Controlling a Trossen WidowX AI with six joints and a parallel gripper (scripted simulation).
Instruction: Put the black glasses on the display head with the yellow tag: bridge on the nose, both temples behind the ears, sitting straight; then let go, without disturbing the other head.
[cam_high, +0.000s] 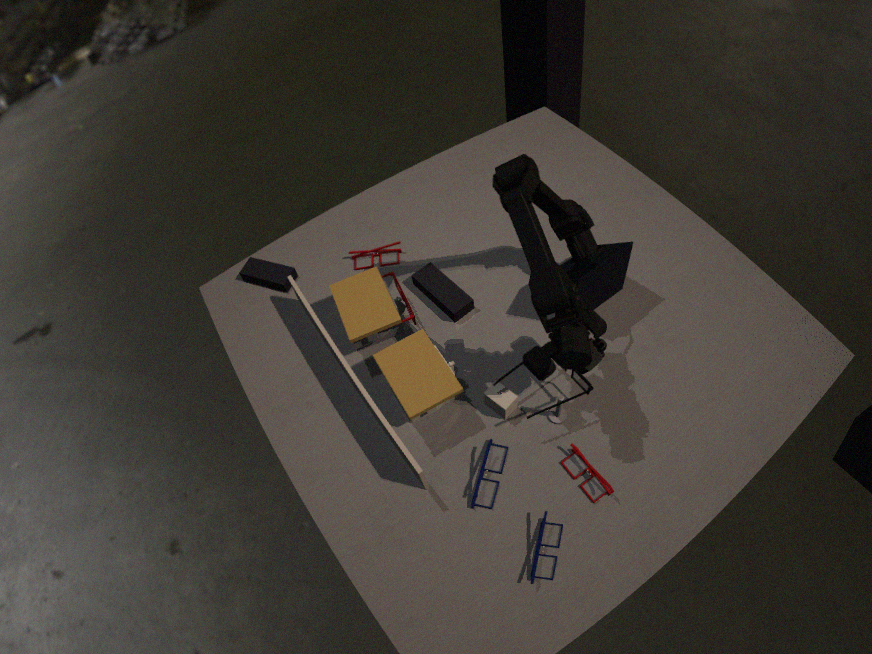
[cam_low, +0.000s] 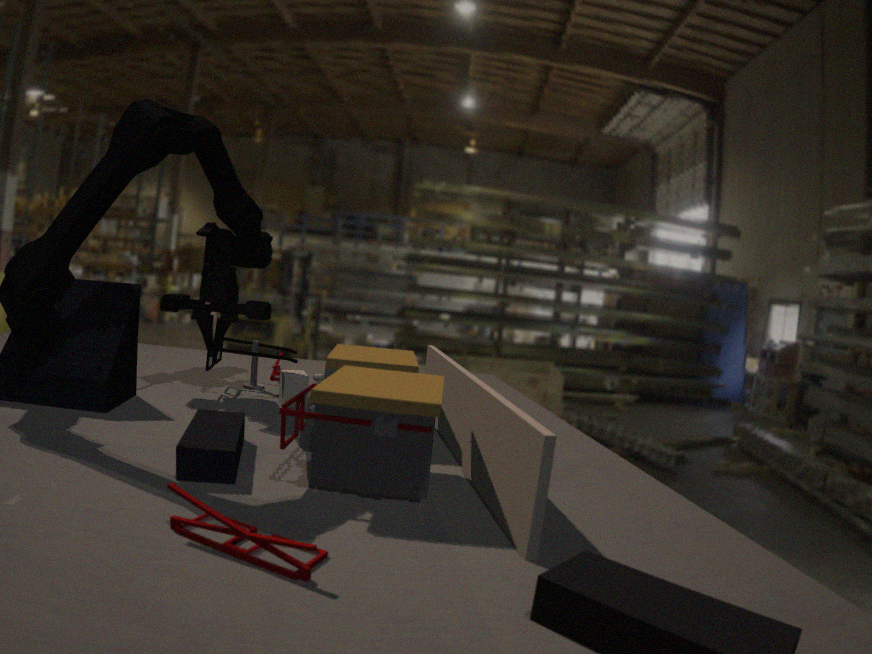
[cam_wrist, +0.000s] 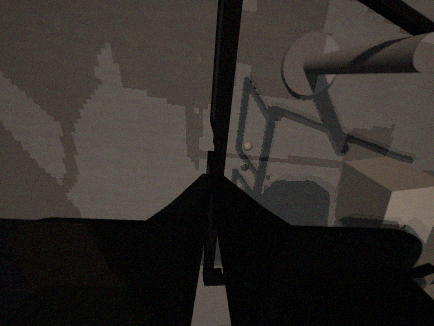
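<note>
Now: the grey post stand 7 cm ahead of my gripper tip, 6 cm to the left of it and 4 cm below it. Round my gripper tip: white block: 14 cm ahead, 5 cm to the right, 3 cm below; then display head: 22 cm ahead, 18 cm to the right; then white board: 34 cm ahead, 31 cm to the right.
</note>
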